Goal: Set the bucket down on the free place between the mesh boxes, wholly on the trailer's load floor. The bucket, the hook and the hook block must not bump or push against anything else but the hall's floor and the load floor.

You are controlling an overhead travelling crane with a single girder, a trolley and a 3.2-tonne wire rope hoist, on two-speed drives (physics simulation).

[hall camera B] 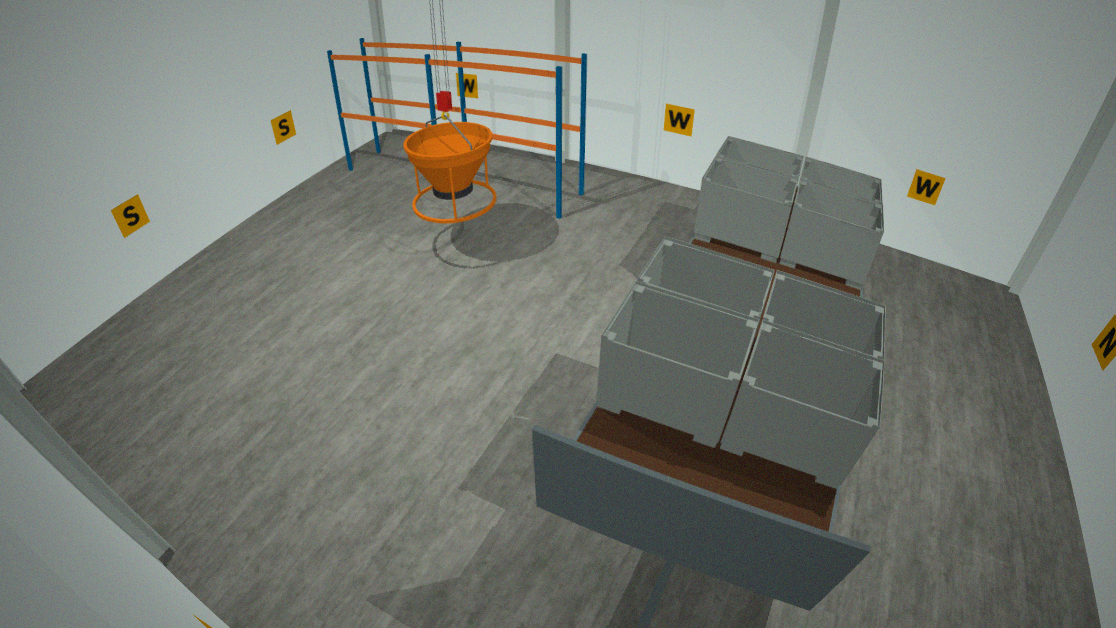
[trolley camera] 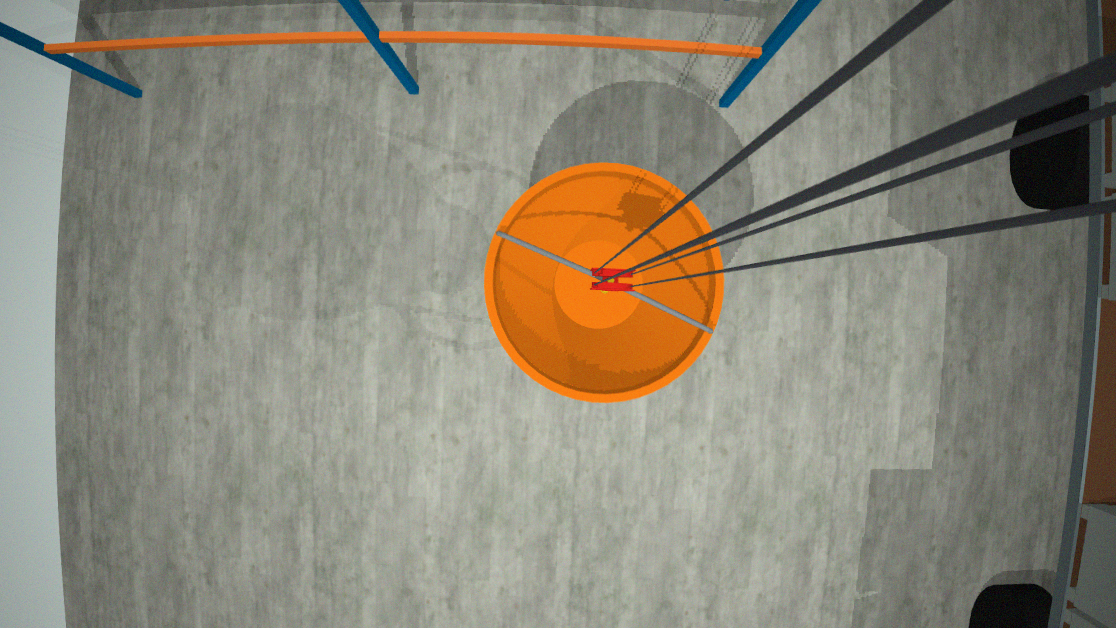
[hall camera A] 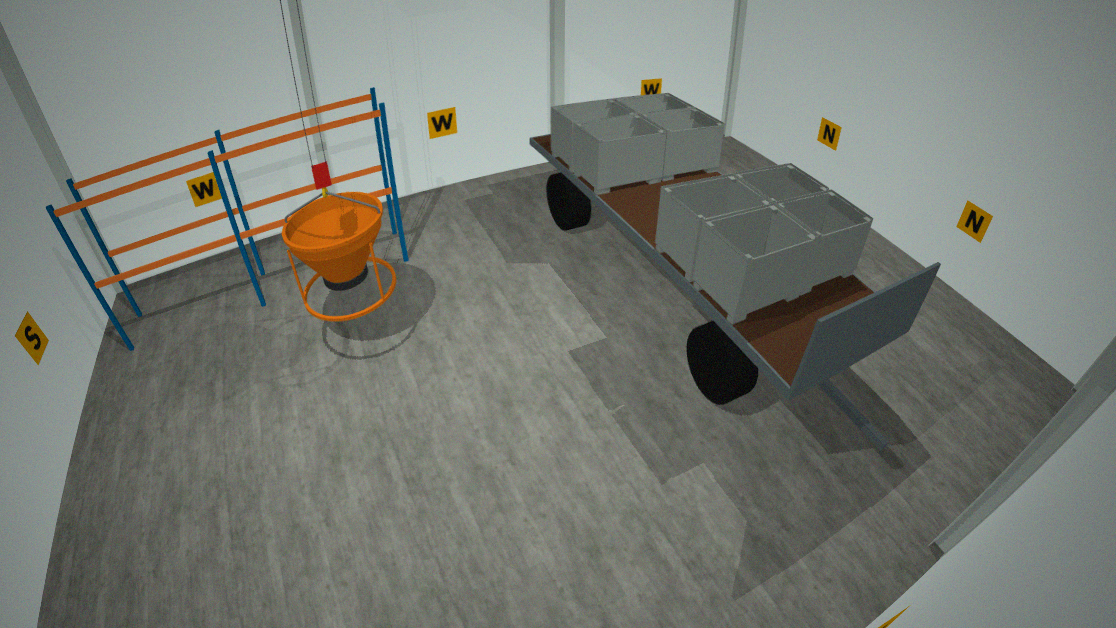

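The orange bucket (hall camera A: 339,261) (hall camera B: 448,171) (trolley camera: 593,359) hangs upright above the hall floor, its shadow apart from its foot ring. My gripper, the hook (hall camera A: 324,190) (hall camera B: 445,115), holds the bucket's grey bail below the red hook block (hall camera A: 321,174) (hall camera B: 444,100) (trolley camera: 612,272). Grey mesh boxes stand in two groups on the trailer: a rear group (hall camera A: 632,164) (hall camera B: 741,222) and a group nearer the headboard (hall camera A: 721,273) (hall camera B: 671,382). Between them shows the brown load floor (hall camera A: 636,209) (trolley camera: 1100,390). In hall camera B the near boxes hide most of that gap.
A blue and orange rack (hall camera A: 237,228) (hall camera B: 558,140) (trolley camera: 546,36) stands close beside the bucket, towards the W wall. The trailer's headboard (hall camera A: 874,328) (hall camera B: 686,515) rises at its near end. Black wheels (hall camera A: 568,201) (trolley camera: 1049,156) stand on the trailer's side towards the bucket.
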